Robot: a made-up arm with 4 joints.
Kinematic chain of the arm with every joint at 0, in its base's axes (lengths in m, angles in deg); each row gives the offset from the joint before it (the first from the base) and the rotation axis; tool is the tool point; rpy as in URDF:
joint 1: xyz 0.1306 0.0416 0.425 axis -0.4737 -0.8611 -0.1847
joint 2: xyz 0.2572 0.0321 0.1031 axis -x
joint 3: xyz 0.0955 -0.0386 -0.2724 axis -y
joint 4: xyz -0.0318 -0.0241 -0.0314 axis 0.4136 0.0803 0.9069
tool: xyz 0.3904 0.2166 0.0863 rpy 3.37 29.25 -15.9
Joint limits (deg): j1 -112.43..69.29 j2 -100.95..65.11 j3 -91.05..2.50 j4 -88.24..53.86
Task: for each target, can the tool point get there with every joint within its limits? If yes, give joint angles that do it. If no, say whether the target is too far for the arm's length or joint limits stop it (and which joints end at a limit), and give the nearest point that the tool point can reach.
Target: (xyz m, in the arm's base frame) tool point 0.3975 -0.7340 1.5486
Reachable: no: too far | nearest point 0.3137 -0.3975 1.1206 | short by 0.551 m
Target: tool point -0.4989 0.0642 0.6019
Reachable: no: joint limits stop it (at a limit: joint 1, joint 3) | nearest point -0.4589 0.3859 0.2854 | short by 0.453 m
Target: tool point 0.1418 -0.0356 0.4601
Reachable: no: joint limits stop it (at a limit: joint 1, joint 2, joint 3, joint 4) | nearest point 0.5608 0.0114 0.6834 | short by 0.477 m
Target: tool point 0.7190 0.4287 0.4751
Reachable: yes | joints 12.92 -21.60 -27.64 36.88
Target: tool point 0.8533 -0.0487 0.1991
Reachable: yes | joints 0.75 -27.89 -9.91 -67.90
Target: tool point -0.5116 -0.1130 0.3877
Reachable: no: joint limits stop it (at a limit: joint 1, joint 3) | nearest point -0.4652 0.2164 0.1017 | short by 0.439 m
